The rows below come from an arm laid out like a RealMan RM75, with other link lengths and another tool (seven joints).
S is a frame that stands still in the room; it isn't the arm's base.
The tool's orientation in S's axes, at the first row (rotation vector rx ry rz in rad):
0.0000 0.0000 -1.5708
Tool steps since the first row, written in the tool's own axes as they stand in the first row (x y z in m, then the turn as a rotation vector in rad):
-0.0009 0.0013 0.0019 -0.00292 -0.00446 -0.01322
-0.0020 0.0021 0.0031 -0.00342 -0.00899 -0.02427
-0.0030 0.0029 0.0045 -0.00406 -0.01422 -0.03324
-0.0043 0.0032 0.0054 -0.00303 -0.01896 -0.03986
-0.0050 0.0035 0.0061 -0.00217 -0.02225 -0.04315
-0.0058 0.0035 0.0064 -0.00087 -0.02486 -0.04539
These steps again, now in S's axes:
0.0013 0.0009 0.0019 -0.00446 0.00292 -0.01322
0.0021 0.0020 0.0031 -0.00899 0.00342 -0.02427
0.0029 0.0030 0.0045 -0.01422 0.00406 -0.03324
0.0032 0.0043 0.0054 -0.01896 0.00303 -0.03986
0.0035 0.0050 0.0061 -0.02225 0.00217 -0.04315
0.0035 0.0058 0.0064 -0.02486 0.00087 -0.04539

